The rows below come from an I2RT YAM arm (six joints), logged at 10 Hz.
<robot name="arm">
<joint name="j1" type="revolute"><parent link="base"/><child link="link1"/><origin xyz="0 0 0.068" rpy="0 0 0"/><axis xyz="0 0 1"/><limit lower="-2.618" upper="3.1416"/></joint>
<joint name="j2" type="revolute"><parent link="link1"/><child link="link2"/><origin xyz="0.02 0.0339 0.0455" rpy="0 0 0"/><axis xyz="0 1 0"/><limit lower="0" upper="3.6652"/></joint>
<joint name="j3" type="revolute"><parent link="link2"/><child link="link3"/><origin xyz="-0.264 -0.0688 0" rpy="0 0 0"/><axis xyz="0 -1 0"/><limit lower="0" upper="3.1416"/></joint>
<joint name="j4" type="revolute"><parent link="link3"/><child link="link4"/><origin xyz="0.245 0.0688 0.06" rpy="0 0 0"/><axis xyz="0 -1 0"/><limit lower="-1.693" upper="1.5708"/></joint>
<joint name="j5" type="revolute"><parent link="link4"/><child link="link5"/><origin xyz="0.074 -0.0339 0.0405" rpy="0 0 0"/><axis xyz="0 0 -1"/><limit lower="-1.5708" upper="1.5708"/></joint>
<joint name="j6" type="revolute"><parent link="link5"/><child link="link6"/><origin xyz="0.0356 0 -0.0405" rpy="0 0 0"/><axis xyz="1 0 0"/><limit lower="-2.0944" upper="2.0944"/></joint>
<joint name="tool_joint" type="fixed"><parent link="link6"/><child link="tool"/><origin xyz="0 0 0" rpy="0 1.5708 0"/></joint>
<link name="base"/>
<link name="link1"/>
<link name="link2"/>
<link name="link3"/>
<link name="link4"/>
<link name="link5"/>
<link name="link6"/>
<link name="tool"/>
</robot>
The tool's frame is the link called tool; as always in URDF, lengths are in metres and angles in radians.
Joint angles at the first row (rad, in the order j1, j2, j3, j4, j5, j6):
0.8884 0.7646 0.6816 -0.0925 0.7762 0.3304
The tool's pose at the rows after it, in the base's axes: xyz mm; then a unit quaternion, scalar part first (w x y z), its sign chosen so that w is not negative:
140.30 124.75 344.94 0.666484 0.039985 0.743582 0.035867
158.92 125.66 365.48 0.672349 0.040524 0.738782 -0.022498
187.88 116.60 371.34 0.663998 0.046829 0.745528 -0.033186
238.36 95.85 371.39 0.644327 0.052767 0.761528 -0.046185
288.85 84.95 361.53 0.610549 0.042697 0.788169 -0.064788
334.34 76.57 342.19 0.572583 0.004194 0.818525 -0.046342
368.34 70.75 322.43 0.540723 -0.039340 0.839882 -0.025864
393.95 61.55 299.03 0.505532 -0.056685 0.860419 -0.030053
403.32 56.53 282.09 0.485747 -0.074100 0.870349 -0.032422
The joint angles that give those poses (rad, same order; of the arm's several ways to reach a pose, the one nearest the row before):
0.8716 0.8368 0.8032 -0.1351 0.8645 0.2364
0.8059 0.9178 0.9048 -0.1380 0.8885 0.1389
0.6682 0.9895 0.9624 -0.1359 0.7742 0.1273
0.4596 1.1230 1.0443 -0.1218 0.5910 0.1104
0.3411 1.2950 1.1475 -0.1342 0.4842 0.0823
0.2581 1.4570 1.2368 -0.1464 0.3227 0.0455
0.2077 1.5864 1.3101 -0.1587 0.1897 -0.0072
0.1675 1.6937 1.3633 -0.1839 0.1405 -0.0462
0.1489 1.7400 1.3657 -0.1834 0.1110 -0.0826

